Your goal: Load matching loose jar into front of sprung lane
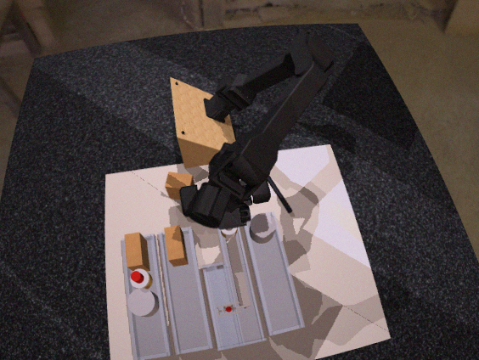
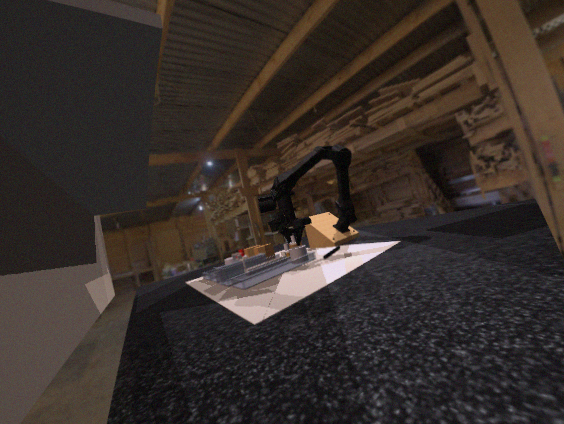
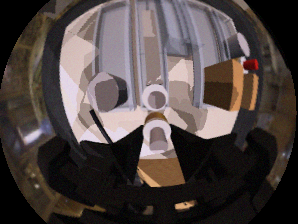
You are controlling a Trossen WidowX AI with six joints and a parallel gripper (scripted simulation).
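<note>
Right now my gripper tip is 10 cm to the left of the tan cube, 8 cm past it and 1 cm above it. The rest, counted from my gripper tip: black stick: 14 cm to the left, 5 cm behind, 4 cm below; sprung lane: 19 cm ahead, 3 cm below, 2 cm to the right; red dot: 23 cm ahead, 3 cm to the right, 2 cm above.
</note>
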